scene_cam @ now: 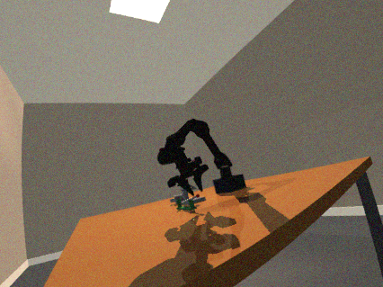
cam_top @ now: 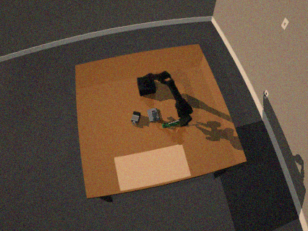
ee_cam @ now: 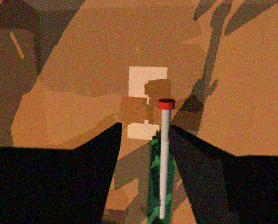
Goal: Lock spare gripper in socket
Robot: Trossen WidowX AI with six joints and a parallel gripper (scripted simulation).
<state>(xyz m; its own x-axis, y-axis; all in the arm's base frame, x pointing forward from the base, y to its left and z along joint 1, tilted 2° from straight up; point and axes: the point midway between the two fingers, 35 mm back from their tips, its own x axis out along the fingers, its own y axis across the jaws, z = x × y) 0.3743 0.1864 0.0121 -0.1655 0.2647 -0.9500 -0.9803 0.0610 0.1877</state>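
Right now my gripper tip is 2 cm short of the green piece, 10 cm to the left of it and 4 cm above it. The rest, counted from my gripper tip: mount (9 cm behind, 21 cm to the right, 1 cm below); then spare gripper (10 cm behind, 36 cm to the right, 4 cm below).
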